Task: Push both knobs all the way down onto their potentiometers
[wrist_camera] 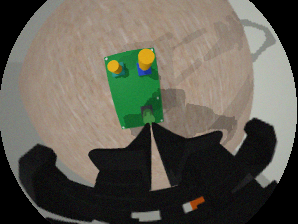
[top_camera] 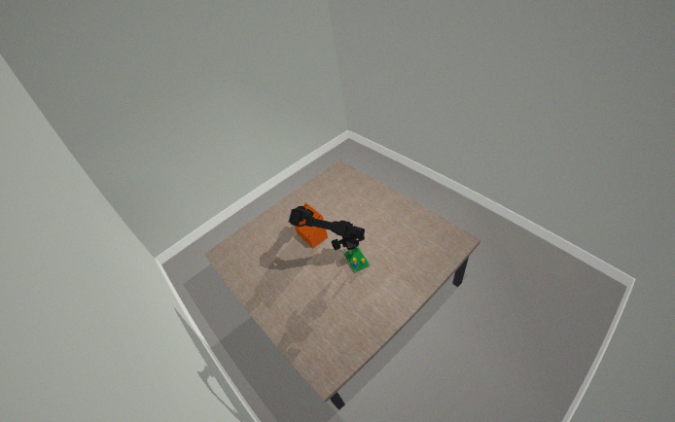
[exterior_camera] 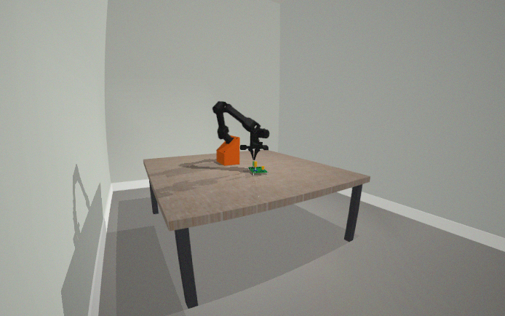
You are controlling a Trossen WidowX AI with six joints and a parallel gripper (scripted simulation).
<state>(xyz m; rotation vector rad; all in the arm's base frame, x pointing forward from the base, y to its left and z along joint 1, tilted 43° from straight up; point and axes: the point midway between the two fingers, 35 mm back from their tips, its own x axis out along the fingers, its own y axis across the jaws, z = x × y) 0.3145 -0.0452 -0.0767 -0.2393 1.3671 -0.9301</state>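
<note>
The knob is 8 cm ahead of my gripper tip, 4 cm to the right of it and 1 cm below it.
</note>
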